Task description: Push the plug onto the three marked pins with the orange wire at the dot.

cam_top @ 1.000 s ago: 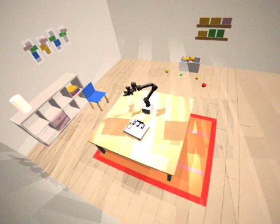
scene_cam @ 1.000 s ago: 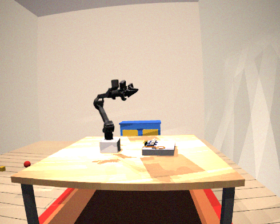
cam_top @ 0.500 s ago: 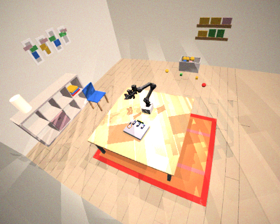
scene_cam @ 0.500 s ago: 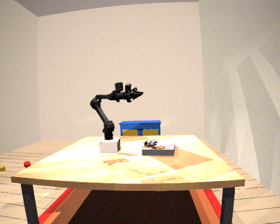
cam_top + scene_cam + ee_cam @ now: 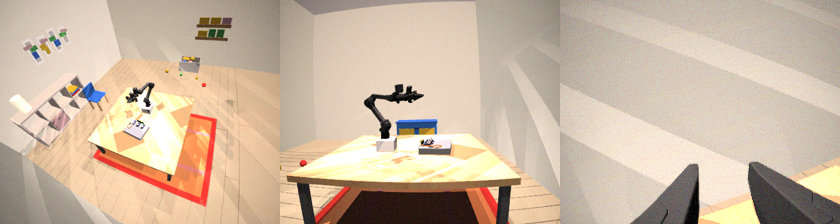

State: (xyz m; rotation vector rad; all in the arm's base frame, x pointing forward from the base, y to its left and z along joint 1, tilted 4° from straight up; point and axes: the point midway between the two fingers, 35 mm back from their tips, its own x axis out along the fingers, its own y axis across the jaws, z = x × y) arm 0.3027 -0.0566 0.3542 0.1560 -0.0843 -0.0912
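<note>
My gripper tip is now 370 mm above the yellow band, 130 mm to the right of it and 30 mm past it. The rest, counted from my gripper tip: servo motor (390 mm below, 100 mm to the left, 20 mm ahead); then printed holder (420 mm below, 130 mm ahead, 100 mm to the left).
</note>
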